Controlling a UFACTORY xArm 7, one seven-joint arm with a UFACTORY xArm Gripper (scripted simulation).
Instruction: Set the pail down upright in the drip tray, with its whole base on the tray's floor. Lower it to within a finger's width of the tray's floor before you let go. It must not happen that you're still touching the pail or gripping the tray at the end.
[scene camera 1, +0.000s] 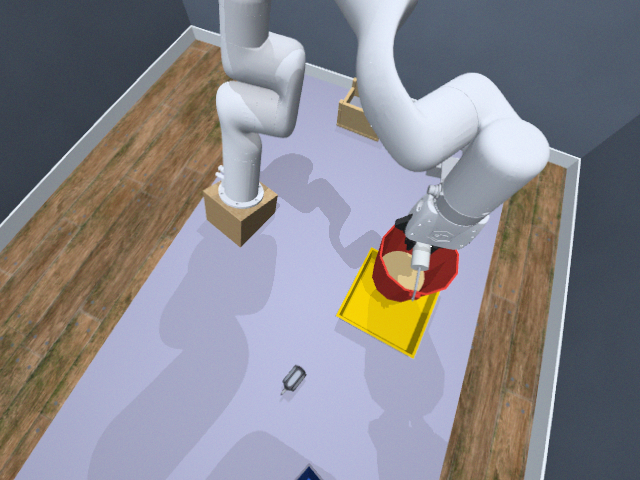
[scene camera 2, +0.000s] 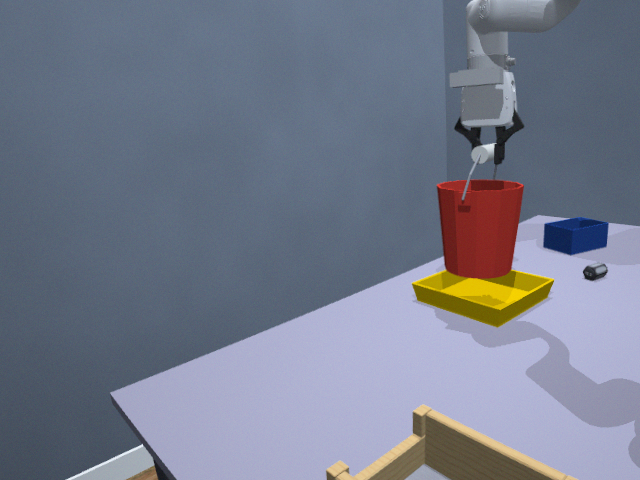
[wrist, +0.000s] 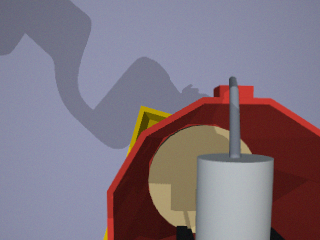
In view: the gripper (scene camera 2: 488, 163), a yellow drip tray (scene camera 2: 499, 292), a blue box (scene camera 2: 572, 236), a wooden crate (scene camera 1: 351, 117) and a red pail (scene camera 2: 479, 239).
The yellow drip tray shows as well in scene camera 1 (scene camera 1: 403, 323). The red pail is seen too in scene camera 1 (scene camera 1: 397, 259) and in the wrist view (wrist: 156, 185). The gripper shows as well in scene camera 1 (scene camera 1: 418, 245). The wrist view misses the blue box: it is out of frame. The wrist view misses the wooden crate: it is out of frame.
